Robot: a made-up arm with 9 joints. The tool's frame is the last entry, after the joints. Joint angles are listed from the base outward. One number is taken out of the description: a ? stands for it. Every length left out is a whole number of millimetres.
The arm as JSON. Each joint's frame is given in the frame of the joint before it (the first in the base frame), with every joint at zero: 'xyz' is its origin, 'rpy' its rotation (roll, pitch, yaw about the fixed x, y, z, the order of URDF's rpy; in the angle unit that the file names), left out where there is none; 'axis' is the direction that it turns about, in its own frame. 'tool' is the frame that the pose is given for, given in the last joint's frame.
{
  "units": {
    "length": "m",
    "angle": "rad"
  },
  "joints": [
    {
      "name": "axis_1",
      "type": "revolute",
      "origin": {
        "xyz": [
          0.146,
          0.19,
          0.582
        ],
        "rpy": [
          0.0,
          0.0,
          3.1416
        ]
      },
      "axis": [
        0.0,
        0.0,
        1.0
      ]
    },
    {
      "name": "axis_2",
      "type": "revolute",
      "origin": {
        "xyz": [
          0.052,
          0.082,
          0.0
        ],
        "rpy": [
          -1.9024,
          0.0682,
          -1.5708
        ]
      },
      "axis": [
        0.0,
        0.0,
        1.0
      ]
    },
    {
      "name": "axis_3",
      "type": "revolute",
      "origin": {
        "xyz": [
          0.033,
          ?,
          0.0
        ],
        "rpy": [
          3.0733,
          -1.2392,
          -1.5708
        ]
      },
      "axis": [
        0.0,
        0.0,
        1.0
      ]
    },
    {
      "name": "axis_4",
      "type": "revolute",
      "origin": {
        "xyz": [
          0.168,
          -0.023,
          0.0
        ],
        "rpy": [
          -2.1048,
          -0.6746,
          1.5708
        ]
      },
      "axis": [
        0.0,
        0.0,
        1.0
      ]
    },
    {
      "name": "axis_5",
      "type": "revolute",
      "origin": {
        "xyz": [
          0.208,
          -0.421,
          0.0
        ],
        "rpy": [
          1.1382,
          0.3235,
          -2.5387
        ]
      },
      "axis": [
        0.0,
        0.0,
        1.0
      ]
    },
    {
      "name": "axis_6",
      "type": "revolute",
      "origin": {
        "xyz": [
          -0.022,
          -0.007,
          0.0
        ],
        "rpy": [
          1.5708,
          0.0,
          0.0
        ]
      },
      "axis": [
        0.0,
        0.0,
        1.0
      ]
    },
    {
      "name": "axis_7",
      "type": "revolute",
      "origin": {
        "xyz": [
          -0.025,
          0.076,
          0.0
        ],
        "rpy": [
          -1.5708,
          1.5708,
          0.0
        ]
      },
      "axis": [
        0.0,
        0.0,
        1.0
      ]
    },
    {
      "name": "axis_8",
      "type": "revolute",
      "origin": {
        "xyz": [
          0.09,
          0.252,
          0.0
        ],
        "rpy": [
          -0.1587,
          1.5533,
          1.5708
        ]
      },
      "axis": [
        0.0,
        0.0,
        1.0
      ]
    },
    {
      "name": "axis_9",
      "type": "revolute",
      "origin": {
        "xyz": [
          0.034,
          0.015,
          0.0
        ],
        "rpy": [
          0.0,
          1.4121,
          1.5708
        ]
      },
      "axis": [
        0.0,
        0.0,
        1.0
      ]
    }
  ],
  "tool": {
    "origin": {
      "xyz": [
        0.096,
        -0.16,
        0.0
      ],
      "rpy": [
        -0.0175,
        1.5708,
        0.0
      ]
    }
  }
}
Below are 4 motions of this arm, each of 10 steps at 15 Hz.
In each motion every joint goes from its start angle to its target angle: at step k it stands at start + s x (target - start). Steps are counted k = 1, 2, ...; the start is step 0. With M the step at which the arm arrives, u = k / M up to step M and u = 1 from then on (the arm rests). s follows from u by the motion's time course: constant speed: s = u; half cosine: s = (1 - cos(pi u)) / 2; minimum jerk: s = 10 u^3 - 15 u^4 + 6 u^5.
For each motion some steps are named. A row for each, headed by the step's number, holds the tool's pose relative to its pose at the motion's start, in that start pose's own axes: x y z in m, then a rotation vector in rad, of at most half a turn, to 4 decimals.
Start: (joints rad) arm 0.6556 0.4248 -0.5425 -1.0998 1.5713 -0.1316 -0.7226 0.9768 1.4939
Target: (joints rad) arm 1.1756 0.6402 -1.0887 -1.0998 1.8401 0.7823 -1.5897 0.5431 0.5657
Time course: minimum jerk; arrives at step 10
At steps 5, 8, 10:
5: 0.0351 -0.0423 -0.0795 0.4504 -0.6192 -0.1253
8: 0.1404 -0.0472 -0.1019 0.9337 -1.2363 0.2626
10: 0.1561 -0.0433 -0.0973 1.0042 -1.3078 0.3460

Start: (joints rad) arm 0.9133 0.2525 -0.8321 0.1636 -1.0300 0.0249 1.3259 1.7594 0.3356
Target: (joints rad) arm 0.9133 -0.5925 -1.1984 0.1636 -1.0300 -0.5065 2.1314 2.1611 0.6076
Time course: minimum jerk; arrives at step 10
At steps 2, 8, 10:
2: -0.0046 -0.0010 0.0015 -0.0674 -0.0234 0.0551
8: -0.0160 0.0024 0.0087 -0.7373 -1.0202 0.5484
10: -0.0135 0.0056 0.0085 -0.7423 -1.1146 0.5505

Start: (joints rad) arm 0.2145 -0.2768 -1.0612 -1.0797 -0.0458 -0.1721 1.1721 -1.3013 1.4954
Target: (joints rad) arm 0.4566 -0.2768 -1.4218 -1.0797 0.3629 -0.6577 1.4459 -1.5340 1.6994
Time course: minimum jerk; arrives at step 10
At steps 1, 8, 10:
1: 0.0002 0.0003 0.0008 0.0056 -0.0051 0.0014
8: -0.0022 -0.0187 0.0980 0.6357 -0.5067 -0.0152
10: -0.0035 -0.0232 0.1037 0.6755 -0.5331 -0.0279

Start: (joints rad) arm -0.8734 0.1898 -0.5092 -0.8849 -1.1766 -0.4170 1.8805 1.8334 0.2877
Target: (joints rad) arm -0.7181 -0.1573 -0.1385 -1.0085 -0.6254 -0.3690 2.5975 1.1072 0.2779
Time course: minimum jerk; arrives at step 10
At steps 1, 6, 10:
1: 0.0009 -0.0021 -0.0015 -0.0048 -0.0005 0.0041
6: 0.0335 -0.1411 -0.1349 -0.3436 0.1406 0.4481
10: 0.0236 -0.1760 -0.2113 -0.4342 0.3068 0.7421

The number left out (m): 0.138
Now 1 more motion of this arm.
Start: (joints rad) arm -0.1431 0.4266 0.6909 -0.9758 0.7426 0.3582 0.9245 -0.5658 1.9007
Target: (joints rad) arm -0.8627 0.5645 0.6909 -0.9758 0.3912 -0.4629 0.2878 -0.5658 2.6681
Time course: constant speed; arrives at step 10
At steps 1, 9, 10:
1: 0.0085 -0.0139 -0.0011 -0.1328 -0.0711 -0.1074
9: 0.0646 -0.1162 0.0507 -0.7883 -0.4871 -1.1506
10: 0.0649 -0.1310 0.0664 -0.7977 -0.5129 -1.2908

